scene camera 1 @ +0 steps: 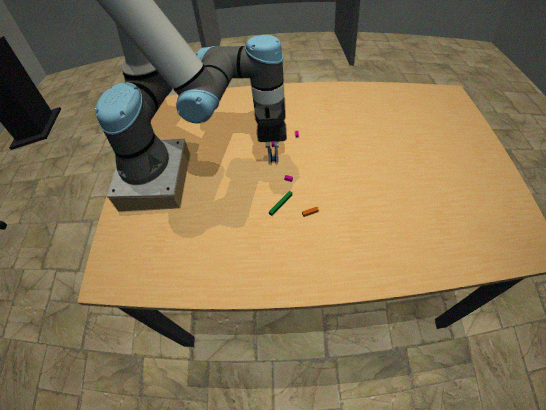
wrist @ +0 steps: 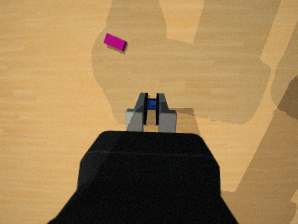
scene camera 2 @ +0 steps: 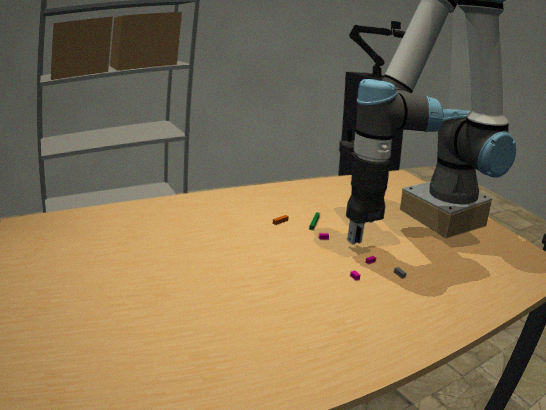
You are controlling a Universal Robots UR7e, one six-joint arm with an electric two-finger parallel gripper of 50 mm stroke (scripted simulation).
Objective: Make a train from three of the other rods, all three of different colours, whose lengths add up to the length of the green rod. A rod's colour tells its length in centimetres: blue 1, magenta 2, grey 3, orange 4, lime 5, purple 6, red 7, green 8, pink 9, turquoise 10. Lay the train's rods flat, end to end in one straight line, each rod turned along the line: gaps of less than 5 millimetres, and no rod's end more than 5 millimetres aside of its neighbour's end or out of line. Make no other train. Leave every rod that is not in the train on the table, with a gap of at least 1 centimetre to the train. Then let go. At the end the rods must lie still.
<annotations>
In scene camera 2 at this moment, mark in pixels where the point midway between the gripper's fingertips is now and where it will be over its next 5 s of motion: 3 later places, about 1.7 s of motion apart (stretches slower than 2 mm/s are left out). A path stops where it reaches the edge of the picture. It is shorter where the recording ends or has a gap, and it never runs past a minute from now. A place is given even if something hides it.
My gripper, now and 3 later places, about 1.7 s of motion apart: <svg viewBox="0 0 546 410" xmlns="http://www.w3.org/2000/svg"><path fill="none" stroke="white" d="M354 241L354 234L358 208L370 225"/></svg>
</annotations>
